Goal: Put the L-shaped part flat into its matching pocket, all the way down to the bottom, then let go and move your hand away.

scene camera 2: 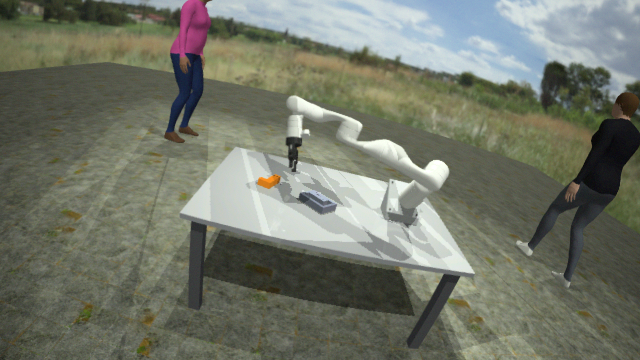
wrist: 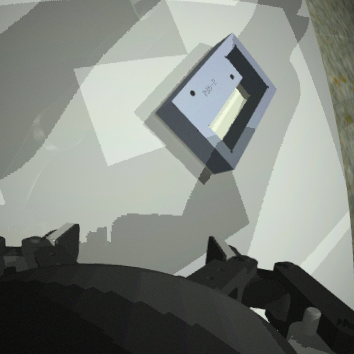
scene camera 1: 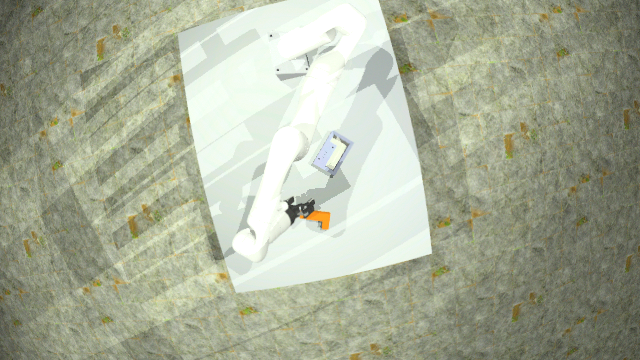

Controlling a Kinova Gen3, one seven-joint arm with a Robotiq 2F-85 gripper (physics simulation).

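The orange L-shaped part lies flat on the white table, near its far-left end in the side view. The blue-grey block with the L-shaped pocket stands apart from it, nearer the arm's base; the pocket is empty. My gripper is open and empty. It hangs above the table just beside the orange part, not around it. The part does not show in the wrist view.
The arm's base plate is bolted at the table's other end. A person in pink stands behind the table and a person in black to its right, both off the table.
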